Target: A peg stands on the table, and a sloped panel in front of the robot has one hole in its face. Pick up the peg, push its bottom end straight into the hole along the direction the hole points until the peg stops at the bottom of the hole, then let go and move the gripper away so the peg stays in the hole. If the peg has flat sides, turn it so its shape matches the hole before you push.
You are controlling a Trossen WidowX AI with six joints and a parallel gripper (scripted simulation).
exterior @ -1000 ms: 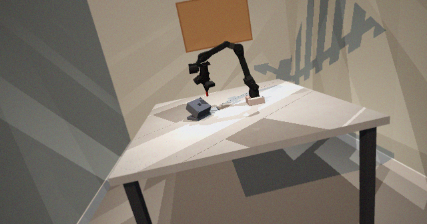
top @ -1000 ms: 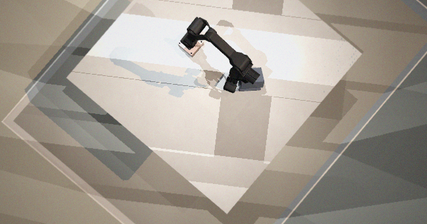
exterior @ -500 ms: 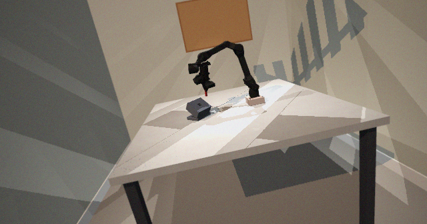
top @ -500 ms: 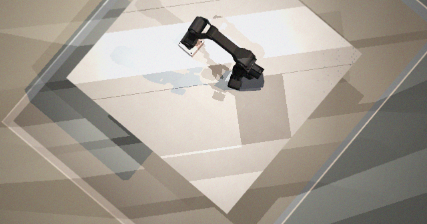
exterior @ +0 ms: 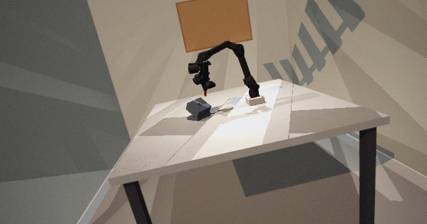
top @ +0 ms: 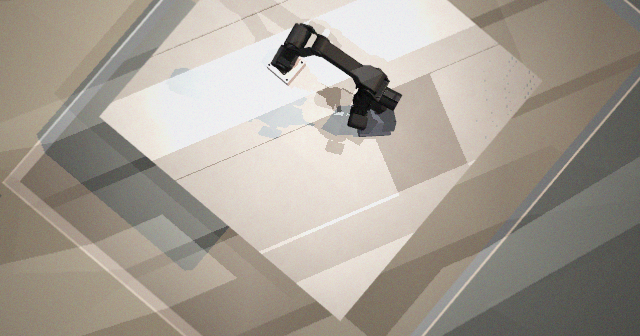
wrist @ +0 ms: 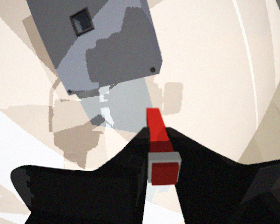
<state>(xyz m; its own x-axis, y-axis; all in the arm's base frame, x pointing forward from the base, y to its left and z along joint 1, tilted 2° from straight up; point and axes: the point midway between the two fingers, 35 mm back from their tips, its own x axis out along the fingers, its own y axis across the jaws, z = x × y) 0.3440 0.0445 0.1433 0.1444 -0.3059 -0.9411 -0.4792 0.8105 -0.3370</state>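
Right now the dark square hole is 8 cm to the left of my gripper tip, 7 cm below it and 5 cm ahead of it. The rest, counted from my gripper tip: grey sloped panel block: 9 cm below, 7 cm to the left, 6 cm ahead; thin red square-sided peg: 2 cm above, 1 cm to the left.
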